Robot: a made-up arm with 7 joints. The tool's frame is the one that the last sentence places.
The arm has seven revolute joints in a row. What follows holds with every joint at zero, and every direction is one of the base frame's. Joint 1 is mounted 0.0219 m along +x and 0.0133 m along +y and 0.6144 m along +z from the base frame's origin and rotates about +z. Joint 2 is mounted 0.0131 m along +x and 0.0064 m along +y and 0.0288 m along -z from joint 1 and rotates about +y. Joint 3 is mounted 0.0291 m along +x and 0.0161 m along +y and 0.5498 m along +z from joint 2 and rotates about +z. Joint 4 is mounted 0.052 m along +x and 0.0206 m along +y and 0.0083 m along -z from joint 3 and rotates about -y. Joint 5 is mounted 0.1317 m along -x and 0.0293 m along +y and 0.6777 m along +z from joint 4 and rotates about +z. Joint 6 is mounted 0.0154 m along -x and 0.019 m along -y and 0.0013 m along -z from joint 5 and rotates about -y. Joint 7 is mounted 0.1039 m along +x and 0.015 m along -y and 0.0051 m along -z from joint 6 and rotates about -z. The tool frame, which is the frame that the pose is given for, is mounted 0.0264 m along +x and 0.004 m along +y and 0.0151 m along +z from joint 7; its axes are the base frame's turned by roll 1.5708, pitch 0 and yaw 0 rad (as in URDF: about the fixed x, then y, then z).
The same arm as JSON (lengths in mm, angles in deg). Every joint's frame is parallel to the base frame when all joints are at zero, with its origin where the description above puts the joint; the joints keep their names.
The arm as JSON. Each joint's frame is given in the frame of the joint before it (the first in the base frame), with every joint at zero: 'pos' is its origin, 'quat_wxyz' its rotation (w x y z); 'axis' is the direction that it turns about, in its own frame. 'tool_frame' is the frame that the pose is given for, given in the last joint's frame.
{"length_unit": "mm", "angle_unit": "deg", "joints": [{"joint": "joint 1", "pos": [21.9, 13.3, 614.4], "quat_wxyz": [1.0, 0.0, 0.0, 0.0], "axis": [0.0, 0.0, 1.0]}, {"joint": "joint 2", "pos": [13.1, 6.4, -28.8], "quat_wxyz": [1.0, 0.0, 0.0, 0.0], "axis": [0.0, 1.0, 0.0]}, {"joint": "joint 3", "pos": [29.1, 16.1, 549.8], "quat_wxyz": [1.0, 0.0, 0.0, 0.0], "axis": [0.0, 0.0, 1.0]}, {"joint": "joint 4", "pos": [52.0, 20.6, -8.3], "quat_wxyz": [1.0, 0.0, 0.0, 0.0], "axis": [0.0, -1.0, 0.0]}, {"joint": "joint 5", "pos": [-131.7, 29.3, 677.7], "quat_wxyz": [1.0, 0.0, 0.0, 0.0], "axis": [0.0, 0.0, 1.0]}, {"joint": "joint 6", "pos": [-15.4, -19.0, -1.3], "quat_wxyz": [1.0, 0.0, 0.0, 0.0], "axis": [0.0, -1.0, 0.0]}, {"joint": "joint 7", "pos": [103.9, -15.0, -5.1], "quat_wxyz": [1.0, 0.0, 0.0, 0.0], "axis": [0.0, 0.0, -1.0]}], "tool_frame": {"pos": [26.4, 4.0, 15.1], "quat_wxyz": [0.707105, 0.707108, 0.0, 0.0]}}
